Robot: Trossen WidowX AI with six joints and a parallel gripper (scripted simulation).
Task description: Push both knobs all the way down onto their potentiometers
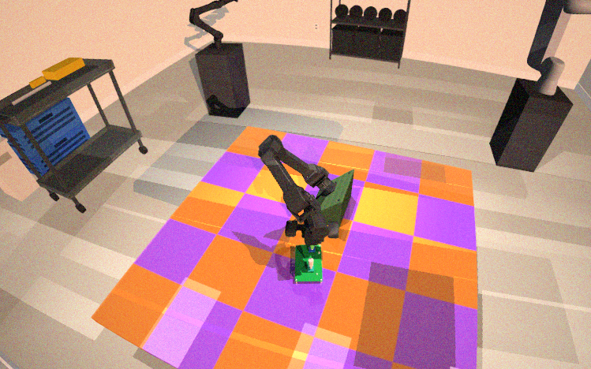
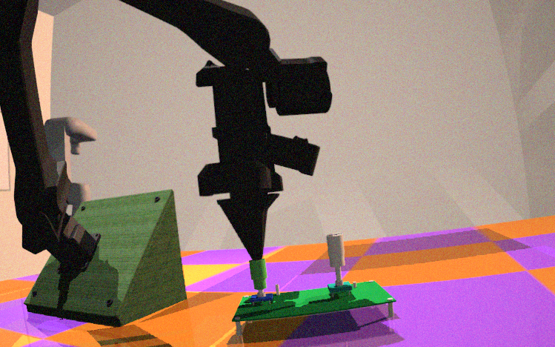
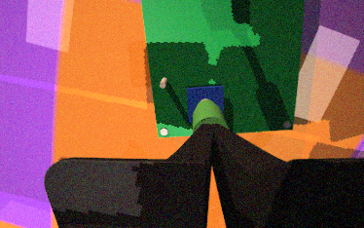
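Right now my gripper tip is 8 cm short of the white knob and 2 cm to the right of it.
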